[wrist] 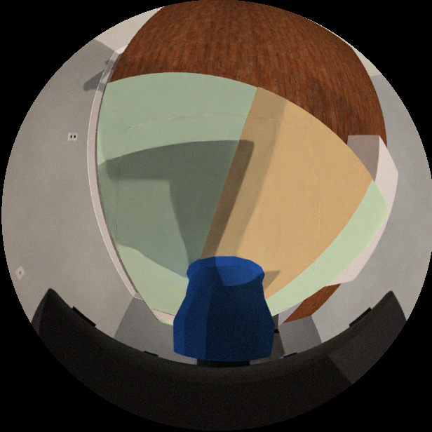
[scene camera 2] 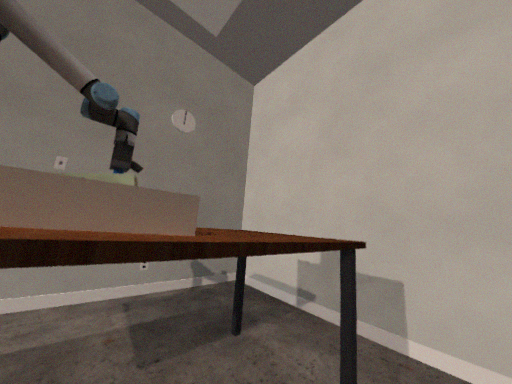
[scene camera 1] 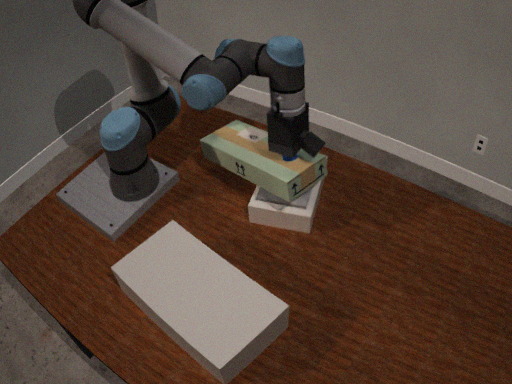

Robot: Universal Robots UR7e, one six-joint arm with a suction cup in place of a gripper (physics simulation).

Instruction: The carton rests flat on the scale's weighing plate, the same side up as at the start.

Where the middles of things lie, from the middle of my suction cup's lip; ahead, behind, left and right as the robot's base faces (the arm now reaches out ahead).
Right now my suction cup is 30 mm past the white scale (scene camera 1: 265,208), 60 mm to the right of it and 160 mm above it.
